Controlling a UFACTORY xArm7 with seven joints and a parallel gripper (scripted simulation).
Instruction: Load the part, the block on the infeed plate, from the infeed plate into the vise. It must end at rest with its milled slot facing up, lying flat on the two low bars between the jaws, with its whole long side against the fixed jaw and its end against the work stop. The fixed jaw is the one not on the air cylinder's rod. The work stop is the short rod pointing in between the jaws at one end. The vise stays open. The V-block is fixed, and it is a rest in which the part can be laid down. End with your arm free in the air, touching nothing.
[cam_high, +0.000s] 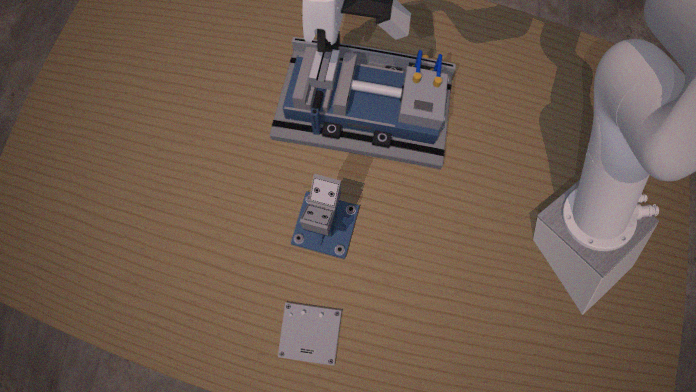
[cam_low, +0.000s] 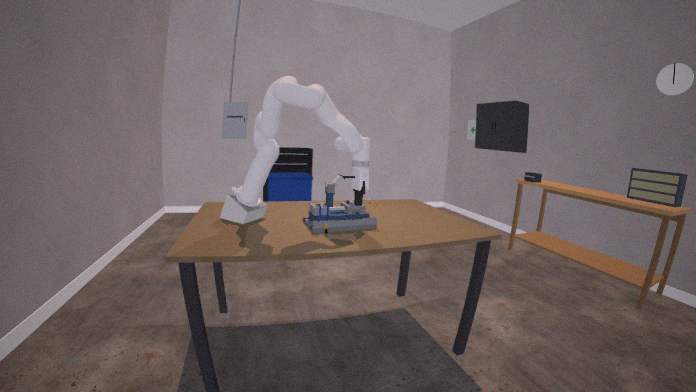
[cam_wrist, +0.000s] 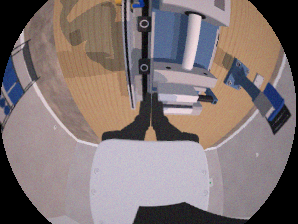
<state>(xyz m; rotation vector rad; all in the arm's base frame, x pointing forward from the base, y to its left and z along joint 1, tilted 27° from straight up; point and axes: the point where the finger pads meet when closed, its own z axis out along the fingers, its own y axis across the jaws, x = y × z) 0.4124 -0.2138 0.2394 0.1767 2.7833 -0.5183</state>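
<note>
Now: the fixed jaw 50 mm to the left of my hand, 40 mm below it and 40 mm ahead of it. The rest, counted from my hand: part (40 mm to the left, 20 mm below, 10 mm ahead); work stop (100 mm to the left, 30 mm below, 20 mm ahead); moving jaw (60 mm to the left, 40 mm below, 30 mm behind).
</note>
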